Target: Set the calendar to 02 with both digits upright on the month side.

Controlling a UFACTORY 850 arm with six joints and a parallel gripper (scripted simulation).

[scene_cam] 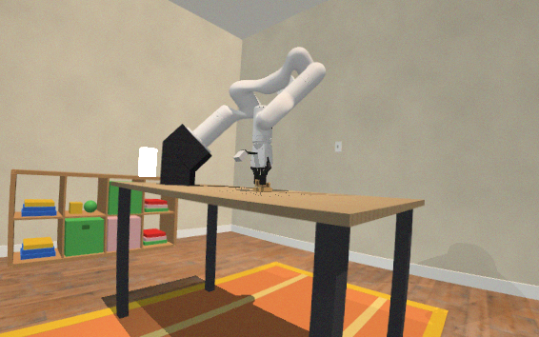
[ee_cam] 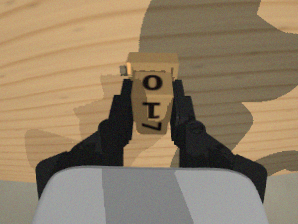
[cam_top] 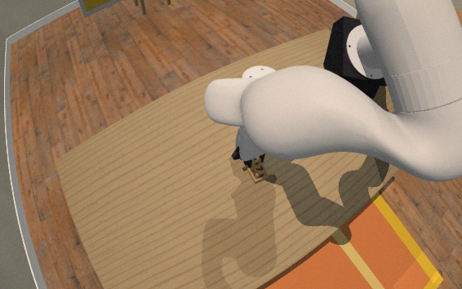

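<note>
My hand is 20 mm above the wooden cube. From my hand the other things lie so: wooden calendar tray 20 mm to the left, 40 mm below.
</note>
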